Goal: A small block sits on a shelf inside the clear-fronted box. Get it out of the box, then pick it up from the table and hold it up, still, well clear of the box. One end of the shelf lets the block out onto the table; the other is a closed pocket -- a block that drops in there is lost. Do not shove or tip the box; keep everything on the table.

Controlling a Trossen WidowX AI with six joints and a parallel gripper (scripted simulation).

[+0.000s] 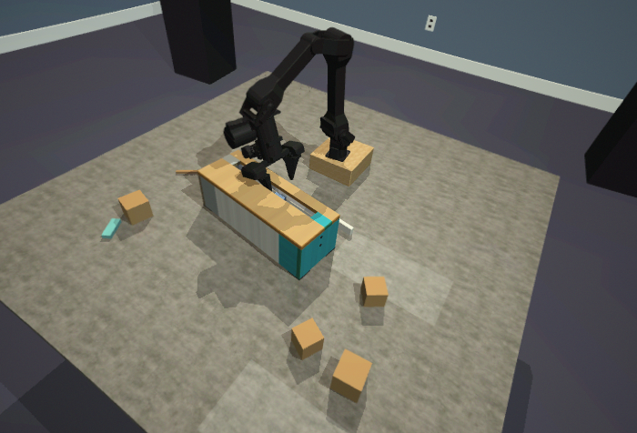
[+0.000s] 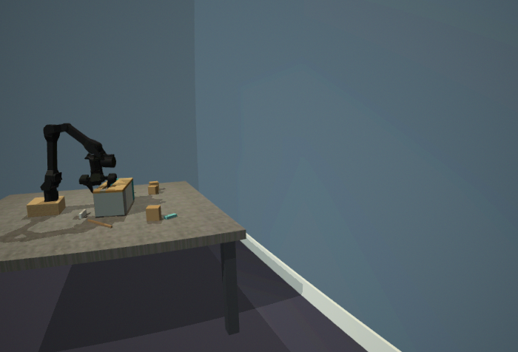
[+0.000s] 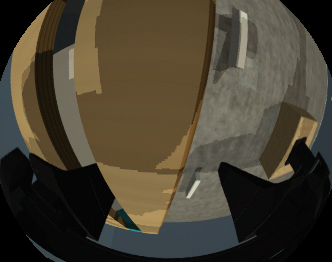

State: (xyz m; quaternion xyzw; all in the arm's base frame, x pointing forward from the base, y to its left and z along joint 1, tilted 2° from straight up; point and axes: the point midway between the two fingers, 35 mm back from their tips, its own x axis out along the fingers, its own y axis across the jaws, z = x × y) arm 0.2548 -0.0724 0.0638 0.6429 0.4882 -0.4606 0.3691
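The long box is 4 cm ahead of my gripper tip, 1 cm to the left of it and 3 cm below it. The rest, counted from my gripper tip: light-blue block 6 cm ahead, 2 cm to the left; then thin wooden stick 2 cm behind, 29 cm to the right, 8 cm below; then teal bar 29 cm ahead, 34 cm to the right, 8 cm below.
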